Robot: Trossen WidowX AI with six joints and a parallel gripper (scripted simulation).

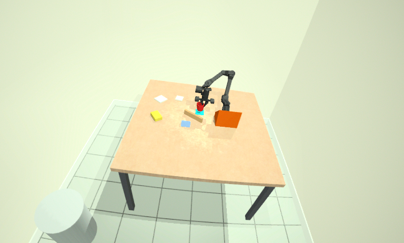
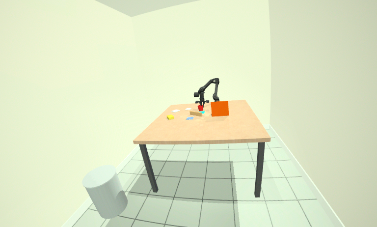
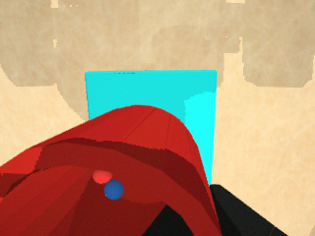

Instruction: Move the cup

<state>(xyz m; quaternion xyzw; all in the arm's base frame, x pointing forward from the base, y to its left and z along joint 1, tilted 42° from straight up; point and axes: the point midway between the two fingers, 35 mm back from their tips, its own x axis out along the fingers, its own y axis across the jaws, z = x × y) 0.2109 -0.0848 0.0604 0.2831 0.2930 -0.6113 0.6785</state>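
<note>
Now: the blue marble 4 cm ahead of my gripper tip, 2 cm to the left of it and 2 cm below it. Also, from my gripper tip: red cup: 3 cm ahead; blue pad: 14 cm ahead, 21 cm to the left, 8 cm below.
</note>
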